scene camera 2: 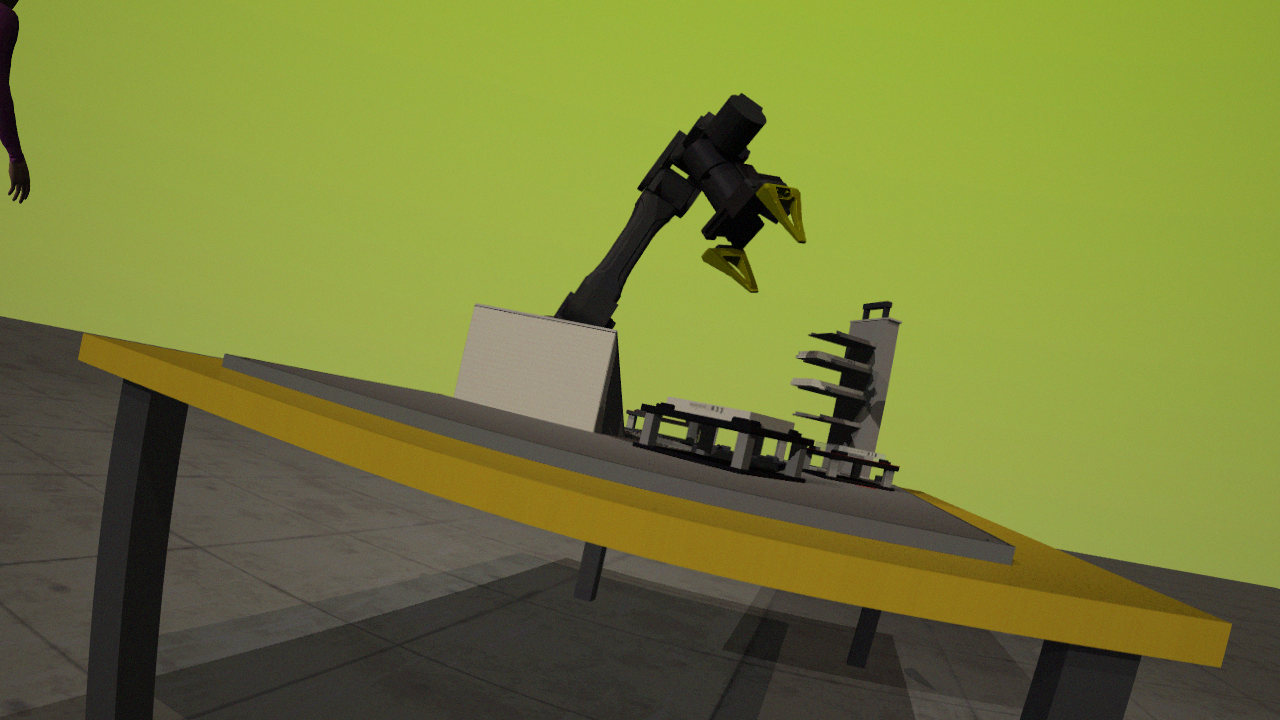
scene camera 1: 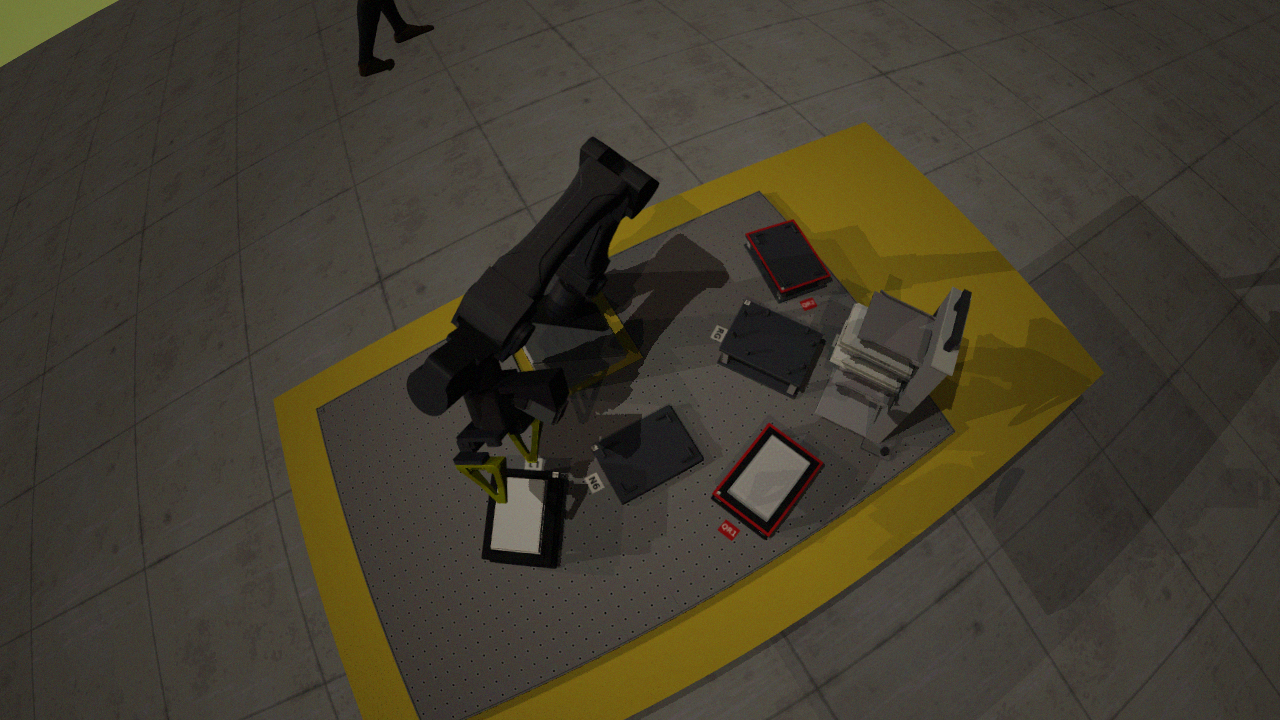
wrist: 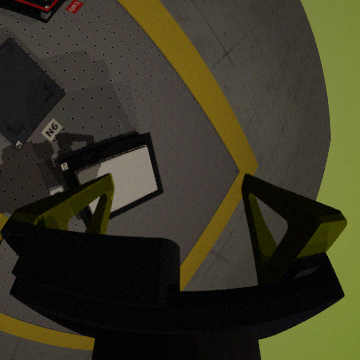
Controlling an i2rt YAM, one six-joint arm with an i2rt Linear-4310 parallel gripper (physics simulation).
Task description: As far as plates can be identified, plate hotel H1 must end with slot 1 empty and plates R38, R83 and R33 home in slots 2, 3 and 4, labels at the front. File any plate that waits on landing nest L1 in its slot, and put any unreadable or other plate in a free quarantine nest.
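Places are measured from the arm's base along level axes (x left, y back, z up), in centimetres.
Pixels of known places: gripper, between the fingertips: (scene camera 2: 778,268) (scene camera 1: 518,481) (wrist: 177,180); arm's base, origin of its link: (scene camera 2: 551,371) (scene camera 1: 556,313).
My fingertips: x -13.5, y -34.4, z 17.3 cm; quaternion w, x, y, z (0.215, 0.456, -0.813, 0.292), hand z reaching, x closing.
Observation:
Ahead of a thing's pixels: the offset from my fingertips to its top centre.
My gripper (scene camera 1: 519,481) (scene camera 2: 779,266) (wrist: 177,180) is open and empty, high above the board beside a black nest. A white plate {dx -4.9, dy +0.9, dz -18.0 cm} (scene camera 1: 517,516) (wrist: 131,172) lies on that nest; its front label shows small in scene camera 2, and the nest's tag is mostly hidden by a finger. Another white plate {dx +36.4, dy -9.2, dz -19.0 cm} (scene camera 1: 771,476) lies on the red-rimmed nest QR1. Plate hotel H1 (scene camera 1: 932,365) (scene camera 2: 886,358) stands upright on the right with pale plates on middle shelves; their labels are unreadable and I cannot tell each slot's content.
A dark nest tagged N6 {dx +19.2, dy +4.3, dz -22.6 cm} (scene camera 1: 648,454) (wrist: 22,92) bears no plate. Another dark nest {dx +48.2, dy +13.2, dz -16.8 cm} (scene camera 1: 771,347) and a second red-rimmed nest {dx +62.2, dy +30.9, dz -19.8 cm} (scene camera 1: 787,255) also bear none. A pale slanted panel (scene camera 2: 537,367) stands by the arm's base. A person's legs (scene camera 1: 368,35) show beyond the table.

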